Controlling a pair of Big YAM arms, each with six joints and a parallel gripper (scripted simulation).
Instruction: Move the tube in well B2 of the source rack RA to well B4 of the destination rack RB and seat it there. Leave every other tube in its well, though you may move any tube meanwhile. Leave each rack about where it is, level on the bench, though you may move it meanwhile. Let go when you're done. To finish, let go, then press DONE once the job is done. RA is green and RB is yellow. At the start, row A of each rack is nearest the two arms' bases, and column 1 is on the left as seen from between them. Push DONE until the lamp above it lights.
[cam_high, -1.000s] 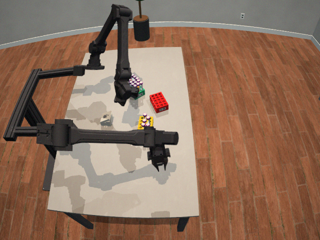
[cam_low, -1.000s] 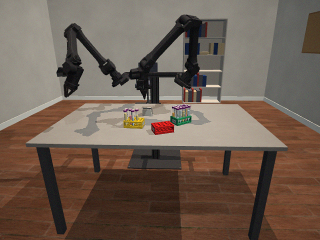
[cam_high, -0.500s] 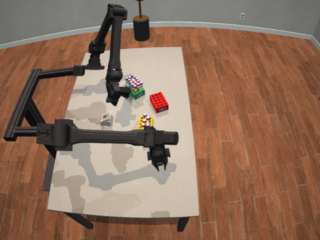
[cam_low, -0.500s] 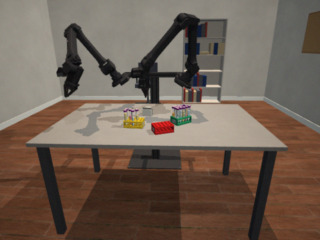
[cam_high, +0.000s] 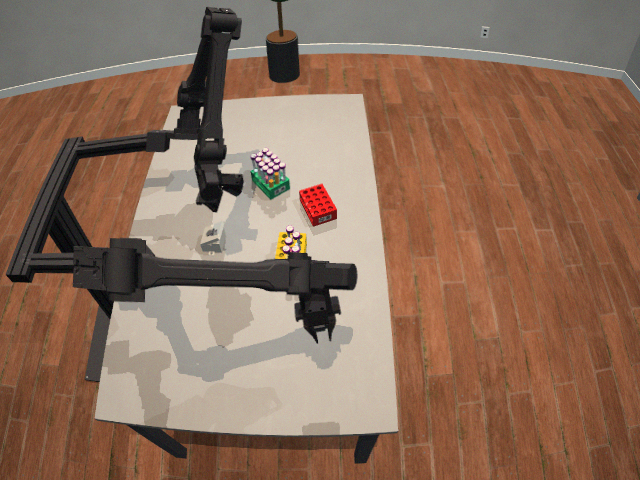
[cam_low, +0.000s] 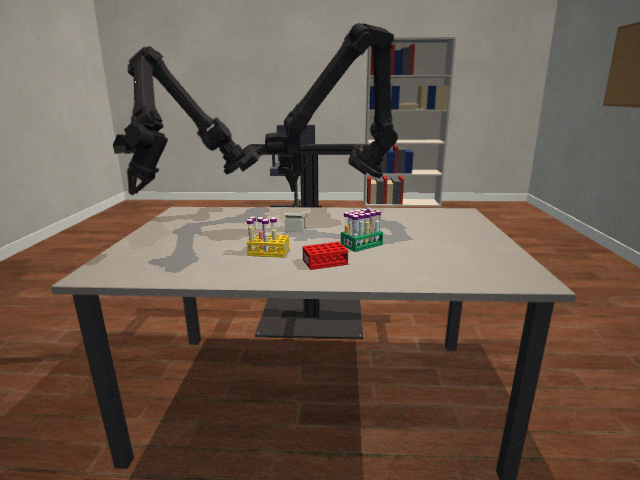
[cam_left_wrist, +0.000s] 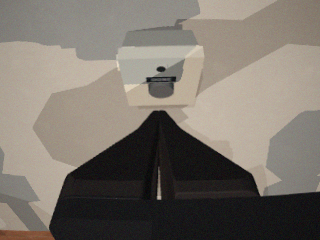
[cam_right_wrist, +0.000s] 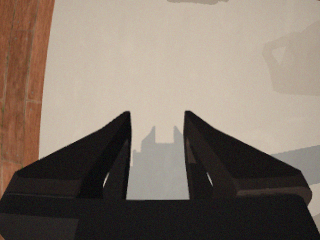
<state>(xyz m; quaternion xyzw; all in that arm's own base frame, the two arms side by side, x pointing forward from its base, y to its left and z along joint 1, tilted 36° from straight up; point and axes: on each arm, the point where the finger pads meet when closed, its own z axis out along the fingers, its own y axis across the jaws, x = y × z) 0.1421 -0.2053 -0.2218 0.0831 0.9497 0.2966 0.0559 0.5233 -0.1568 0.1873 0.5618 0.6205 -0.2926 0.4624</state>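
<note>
Right now my left hand is 130 mm above the grey button box and 40 mm past it. Round my left hand: red rack 290 mm ahead, 180 mm to the left, 150 mm below; yellow rack 230 mm ahead, 150 mm below, 30 mm to the right; green rack 280 mm to the left, 150 mm below, 100 mm ahead.
</note>
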